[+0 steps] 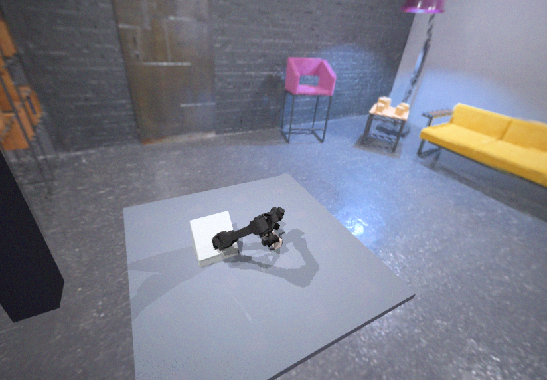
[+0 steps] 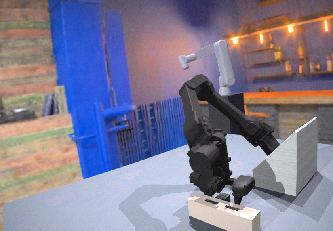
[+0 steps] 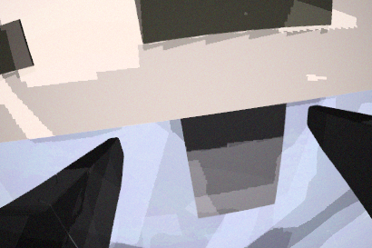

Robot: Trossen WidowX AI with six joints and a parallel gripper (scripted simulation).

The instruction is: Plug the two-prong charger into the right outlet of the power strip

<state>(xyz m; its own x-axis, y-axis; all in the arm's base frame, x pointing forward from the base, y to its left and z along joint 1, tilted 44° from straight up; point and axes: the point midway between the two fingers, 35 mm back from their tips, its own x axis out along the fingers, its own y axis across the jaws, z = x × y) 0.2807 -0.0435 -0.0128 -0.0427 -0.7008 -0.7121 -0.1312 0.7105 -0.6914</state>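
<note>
Now: gripper tip 20 mm short of the dark grey charger and 10 mm below it.
</note>
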